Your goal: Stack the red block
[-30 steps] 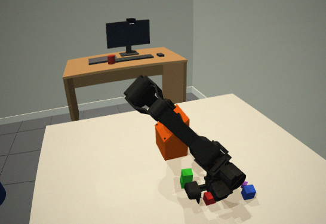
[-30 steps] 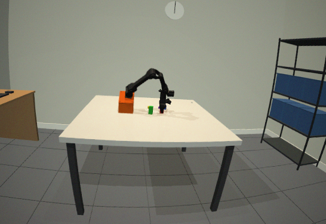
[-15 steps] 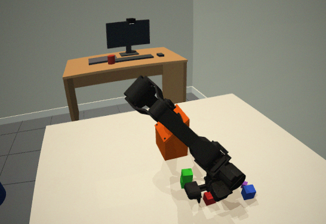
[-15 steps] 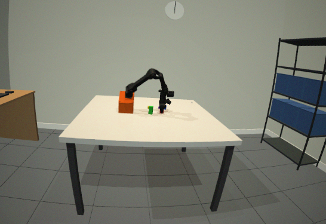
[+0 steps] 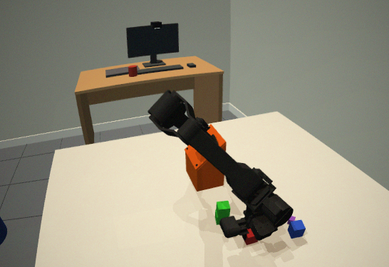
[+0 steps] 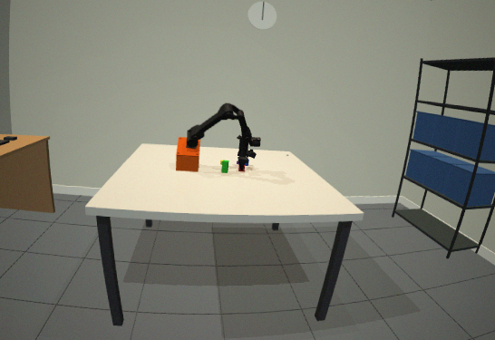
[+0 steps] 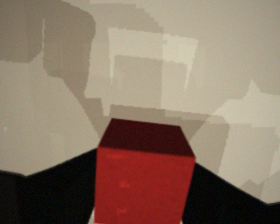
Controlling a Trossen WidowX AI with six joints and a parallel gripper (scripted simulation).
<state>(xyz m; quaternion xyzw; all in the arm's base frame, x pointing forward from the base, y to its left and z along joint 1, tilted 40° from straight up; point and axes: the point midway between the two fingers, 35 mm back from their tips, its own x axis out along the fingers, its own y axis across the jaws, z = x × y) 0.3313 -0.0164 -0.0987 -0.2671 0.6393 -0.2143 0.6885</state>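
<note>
The tiny grey block is 10 cm behind my gripper tip and 8 cm to the left of it. From my gripper tip the other things lie so: small purple block (2 cm behind, 15 cm to the left); red block (1 cm above); blue block (3 cm ahead, 15 cm to the left, 1 cm above).
</note>
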